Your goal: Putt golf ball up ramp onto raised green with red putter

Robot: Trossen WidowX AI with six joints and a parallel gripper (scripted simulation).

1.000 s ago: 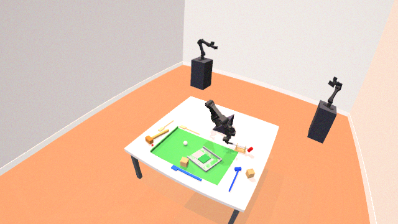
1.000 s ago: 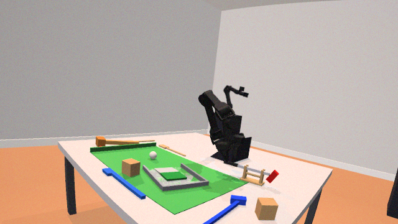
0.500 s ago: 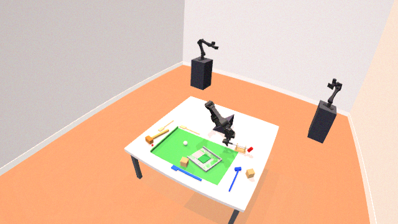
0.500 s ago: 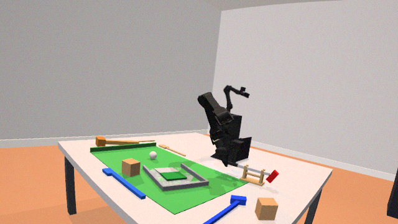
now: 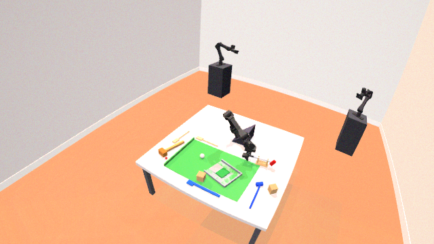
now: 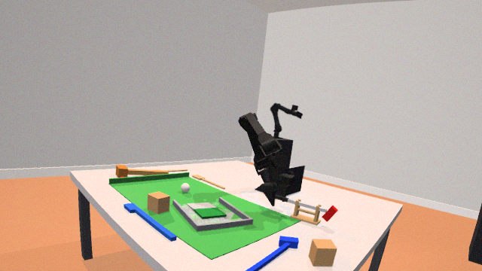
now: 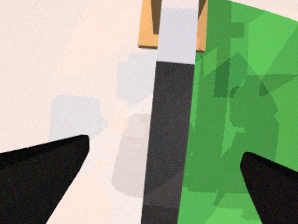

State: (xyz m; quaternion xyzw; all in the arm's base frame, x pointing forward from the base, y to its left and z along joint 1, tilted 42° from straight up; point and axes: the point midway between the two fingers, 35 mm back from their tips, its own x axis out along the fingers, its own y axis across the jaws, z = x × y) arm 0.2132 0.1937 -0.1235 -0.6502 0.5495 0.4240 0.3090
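Right now my gripper tip is 11 cm to the right of the red putter, 3 cm past it and 2 cm below it. The rest, counted from my gripper tip: blue mallet: 33 cm ahead, 25 cm to the left, 2 cm below; grey frame: 28 cm ahead, 8 cm to the right, 3 cm below; wooden rack: 13 cm to the left, 3 cm behind.
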